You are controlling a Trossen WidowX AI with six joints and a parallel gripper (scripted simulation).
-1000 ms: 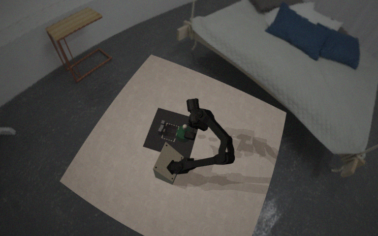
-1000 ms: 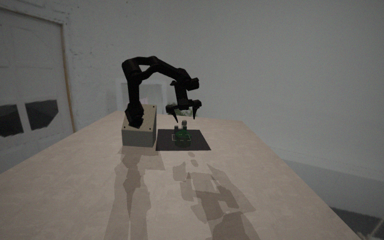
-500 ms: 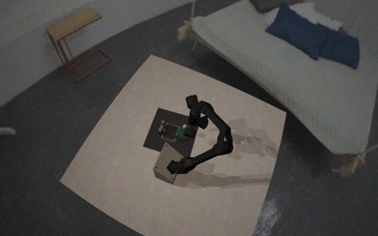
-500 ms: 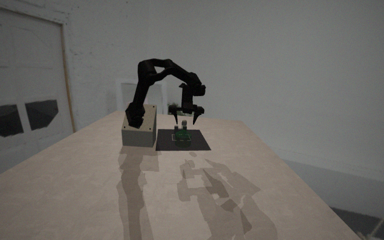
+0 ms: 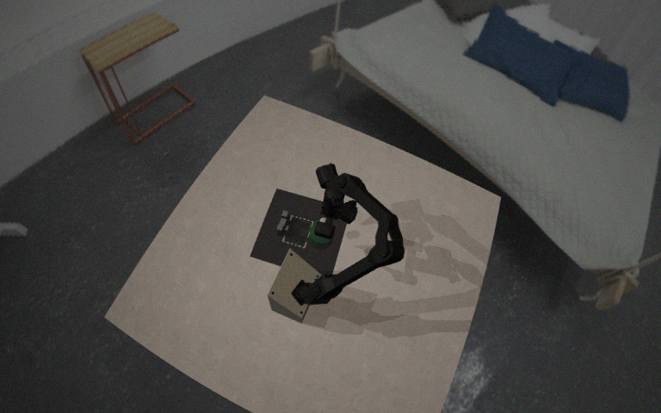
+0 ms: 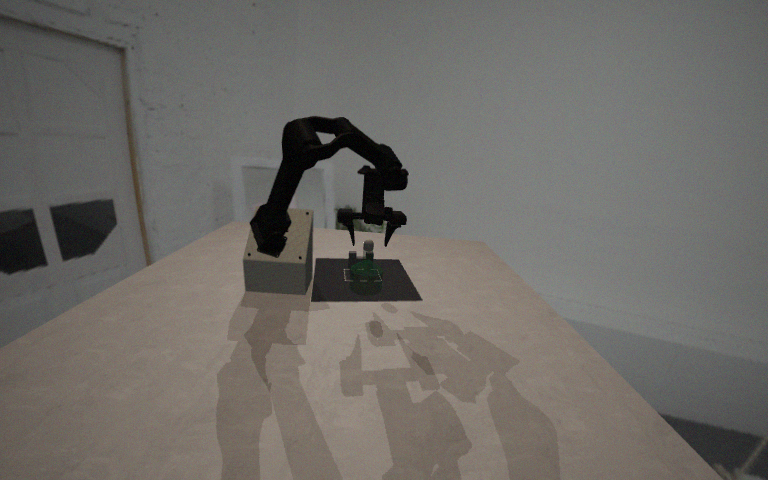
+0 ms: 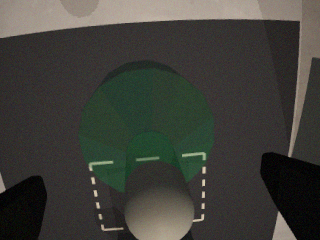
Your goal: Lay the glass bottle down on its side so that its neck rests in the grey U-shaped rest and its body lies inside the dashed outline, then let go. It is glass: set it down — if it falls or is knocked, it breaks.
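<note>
Right now my gripper tip is 10 mm past the green glass bottle, 20 mm to the right of it and 50 mm above it. From my gripper tip the other things lie so: dark mat (30 mm behind, 90 mm to the left, 140 mm below).
</note>
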